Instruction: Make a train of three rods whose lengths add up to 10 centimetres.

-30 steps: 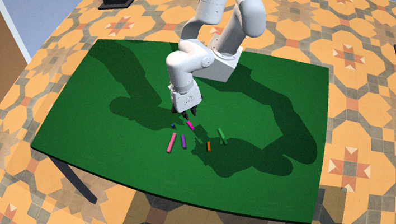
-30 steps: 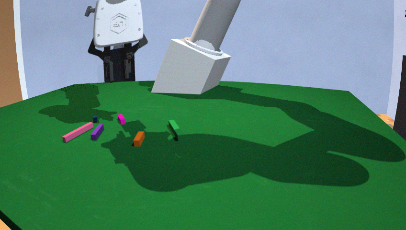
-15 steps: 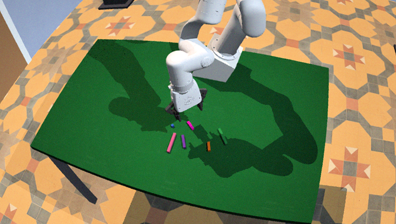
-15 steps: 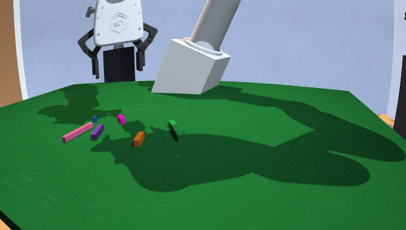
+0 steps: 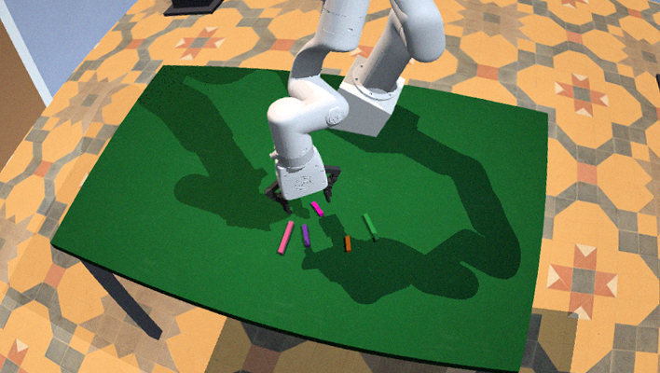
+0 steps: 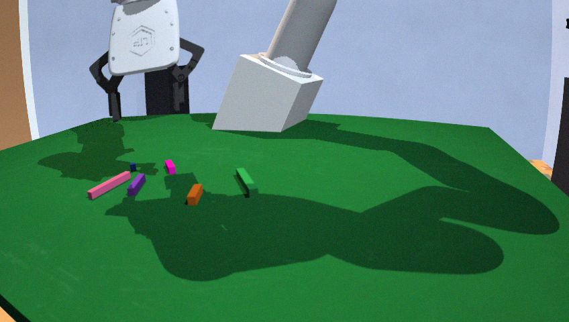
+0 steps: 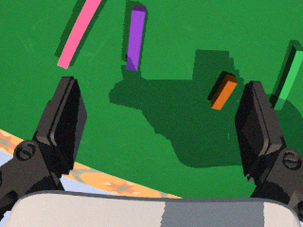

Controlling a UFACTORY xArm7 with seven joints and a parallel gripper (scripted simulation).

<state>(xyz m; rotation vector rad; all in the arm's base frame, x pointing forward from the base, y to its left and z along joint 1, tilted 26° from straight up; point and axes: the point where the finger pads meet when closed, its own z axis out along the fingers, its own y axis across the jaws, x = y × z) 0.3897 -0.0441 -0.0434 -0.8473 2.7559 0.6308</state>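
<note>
My hand is 100 mm above the purple rod, 30 mm short of it and 10 mm to the left of it. Round my hand: pink rod: 100 mm below, 50 mm to the right, 50 mm ahead; then magenta rod: 100 mm below, 60 mm behind, 10 mm to the right; then blue rod: 100 mm below, 80 mm to the right, 30 mm behind.
</note>
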